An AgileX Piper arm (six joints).
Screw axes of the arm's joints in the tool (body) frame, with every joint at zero. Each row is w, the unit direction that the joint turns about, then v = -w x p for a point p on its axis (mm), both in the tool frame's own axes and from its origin. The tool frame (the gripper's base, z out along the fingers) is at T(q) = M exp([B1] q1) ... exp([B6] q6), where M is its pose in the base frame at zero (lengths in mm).
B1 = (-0.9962, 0, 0.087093, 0, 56.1, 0)
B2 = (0, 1, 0, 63.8, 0, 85)
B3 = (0, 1, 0, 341.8, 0, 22)
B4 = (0, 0, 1, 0, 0, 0)
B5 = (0, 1, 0, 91, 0, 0)
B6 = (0, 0, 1, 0, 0, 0)
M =
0.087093 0 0.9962 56.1
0 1 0 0
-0.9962 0 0.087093 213.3
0 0 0 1
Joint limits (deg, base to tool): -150..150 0..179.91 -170..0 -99.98..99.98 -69.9..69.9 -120..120
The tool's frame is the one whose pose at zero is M.
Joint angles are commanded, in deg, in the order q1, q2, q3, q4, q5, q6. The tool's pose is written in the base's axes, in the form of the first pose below.
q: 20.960 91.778 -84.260 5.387 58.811 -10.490
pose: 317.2 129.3 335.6 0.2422 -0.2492 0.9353 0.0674
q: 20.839 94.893 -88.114 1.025 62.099 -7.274
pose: 330.2 127.2 333.7 0.2233 -0.2344 0.9455 0.0353
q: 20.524 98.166 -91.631 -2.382 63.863 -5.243
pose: 345.3 125.6 329.7 0.2138 -0.2227 0.9511 0.0083
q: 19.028 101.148 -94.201 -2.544 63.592 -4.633
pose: 361.8 120.9 323.4 0.2128 -0.2056 0.9552 0.0052
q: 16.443 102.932 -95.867 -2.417 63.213 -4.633
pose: 375.2 107.2 320.0 0.2150 -0.1838 0.9592 0.0017
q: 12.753 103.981 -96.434 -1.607 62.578 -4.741
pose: 386.1 85.1 316.1 0.2157 -0.1521 0.9645 0.0015
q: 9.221 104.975 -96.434 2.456 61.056 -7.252
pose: 395.2 67.6 310.3 0.2194 -0.1338 0.9661 0.0243
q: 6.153 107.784 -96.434 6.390 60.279 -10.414
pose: 407.4 52.8 291.3 0.2040 -0.1238 0.9700 0.0454
